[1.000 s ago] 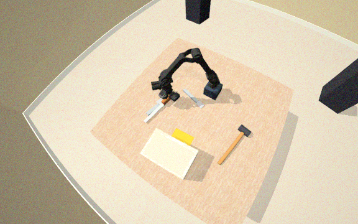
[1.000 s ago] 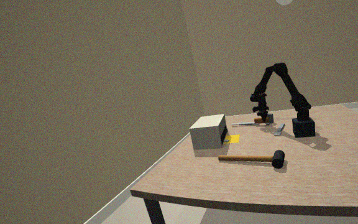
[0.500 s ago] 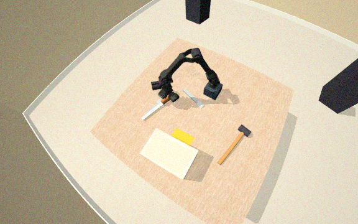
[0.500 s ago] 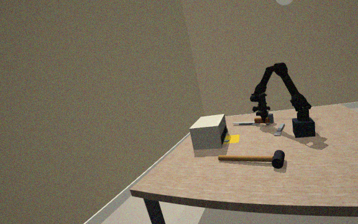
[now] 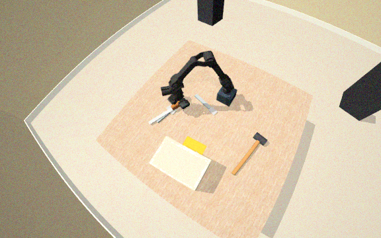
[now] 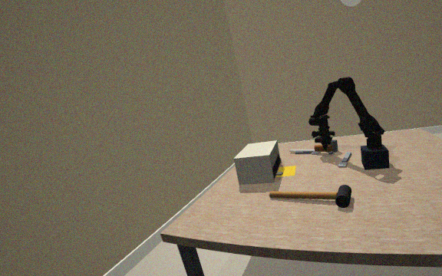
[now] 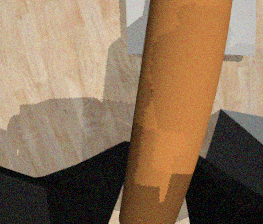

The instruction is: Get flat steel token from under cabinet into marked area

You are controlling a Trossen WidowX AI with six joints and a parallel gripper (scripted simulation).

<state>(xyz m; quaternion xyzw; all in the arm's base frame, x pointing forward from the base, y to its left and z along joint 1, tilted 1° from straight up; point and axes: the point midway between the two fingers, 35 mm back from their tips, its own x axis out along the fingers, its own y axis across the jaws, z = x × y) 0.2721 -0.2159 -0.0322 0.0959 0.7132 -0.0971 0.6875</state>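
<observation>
Right now my gripper tip is 20 mm past the tiny cube, 10 mm to the right of it and 20 mm above it. The rest, counted from my gripper tip: grey t-shaped tool (120 mm ahead, 30 mm to the right, 20 mm below); then grey flat tool (120 mm behind, 160 mm to the left, 20 mm below); then grey block (20 mm behind, 50 mm to the right, 10 mm above).
</observation>
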